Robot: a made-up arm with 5 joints. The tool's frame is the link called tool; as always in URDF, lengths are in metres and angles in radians. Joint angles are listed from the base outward.
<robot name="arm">
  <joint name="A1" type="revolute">
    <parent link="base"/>
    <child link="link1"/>
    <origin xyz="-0.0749 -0.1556 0.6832" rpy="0 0 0"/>
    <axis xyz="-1 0 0"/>
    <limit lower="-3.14" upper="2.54"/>
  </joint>
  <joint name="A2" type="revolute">
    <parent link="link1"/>
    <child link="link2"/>
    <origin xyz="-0.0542 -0.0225 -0.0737" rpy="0 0 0"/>
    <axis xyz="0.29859 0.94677 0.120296"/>
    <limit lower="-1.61" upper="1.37"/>
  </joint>
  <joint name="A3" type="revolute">
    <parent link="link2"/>
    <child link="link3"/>
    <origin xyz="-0.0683 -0.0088 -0.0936" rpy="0 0 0"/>
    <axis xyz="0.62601 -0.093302 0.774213"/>
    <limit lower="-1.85" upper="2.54"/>
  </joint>
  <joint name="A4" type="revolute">
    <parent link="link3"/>
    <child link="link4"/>
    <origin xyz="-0.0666 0.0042 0.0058" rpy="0 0 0"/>
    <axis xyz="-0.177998 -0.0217 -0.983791"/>
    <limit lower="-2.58" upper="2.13"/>
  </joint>
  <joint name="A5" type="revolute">
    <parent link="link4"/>
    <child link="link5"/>
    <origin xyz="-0.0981 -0.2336 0.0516" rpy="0 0 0"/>
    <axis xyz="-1 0 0"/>
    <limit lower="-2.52" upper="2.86"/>
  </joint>
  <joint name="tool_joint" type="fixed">
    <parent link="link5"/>
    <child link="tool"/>
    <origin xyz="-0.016 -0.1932 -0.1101" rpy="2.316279 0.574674 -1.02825"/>
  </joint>
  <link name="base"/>
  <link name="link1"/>
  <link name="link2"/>
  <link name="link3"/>
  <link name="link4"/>
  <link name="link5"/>
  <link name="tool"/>
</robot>
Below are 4 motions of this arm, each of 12 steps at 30 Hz.
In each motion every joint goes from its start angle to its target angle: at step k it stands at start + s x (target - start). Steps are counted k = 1, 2, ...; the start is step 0. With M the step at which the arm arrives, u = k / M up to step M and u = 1 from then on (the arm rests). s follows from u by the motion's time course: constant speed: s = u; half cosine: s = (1 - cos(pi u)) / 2; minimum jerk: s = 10 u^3 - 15 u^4 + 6 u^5.
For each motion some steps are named. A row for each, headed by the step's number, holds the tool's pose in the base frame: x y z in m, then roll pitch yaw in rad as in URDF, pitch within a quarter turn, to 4 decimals.
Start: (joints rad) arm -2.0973 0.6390 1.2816 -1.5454 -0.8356
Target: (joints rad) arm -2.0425 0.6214 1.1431 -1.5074 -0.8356
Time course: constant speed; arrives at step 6
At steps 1, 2, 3, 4, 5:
1: -0.2297 -0.0644 1.0149 1.1731 -0.4140 -2.5297
2: -0.2276 -0.0524 1.0146 1.2026 -0.4396 -2.5342
3: -0.2256 -0.0404 1.0139 1.2325 -0.4653 -2.5396
4: -0.2237 -0.0284 1.0127 1.2627 -0.4910 -2.5459
5: -0.2217 -0.0165 1.0110 1.2934 -0.5166 -2.5530

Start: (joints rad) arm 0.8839 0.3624 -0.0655 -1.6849 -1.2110
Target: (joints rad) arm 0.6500 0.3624 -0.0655 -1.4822 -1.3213
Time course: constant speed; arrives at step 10
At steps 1, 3, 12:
1: -0.2092 -0.4917 0.4953 -0.6952 0.8281 3.1189
3: -0.2152 -0.4853 0.4890 -0.7357 0.8336 3.0520
12: -0.2379 -0.4598 0.4675 -0.8845 0.8250 2.8079

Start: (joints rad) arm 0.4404 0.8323 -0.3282 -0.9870 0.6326
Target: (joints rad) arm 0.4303 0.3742 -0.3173 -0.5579 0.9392
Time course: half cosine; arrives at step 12
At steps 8, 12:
8: -0.1355 -0.5957 0.8249 1.2796 0.0009 -0.6854
12: -0.1804 -0.5721 0.8740 1.2625 -0.2232 -0.6826

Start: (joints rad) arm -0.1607 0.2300 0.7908 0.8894 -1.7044
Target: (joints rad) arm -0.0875 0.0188 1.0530 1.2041 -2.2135
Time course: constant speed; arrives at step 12
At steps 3, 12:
3: -0.4192 -0.1886 0.4348 -0.8873 0.2919 1.0053
12: -0.3678 -0.1904 0.4840 -0.8080 -0.0401 0.8110

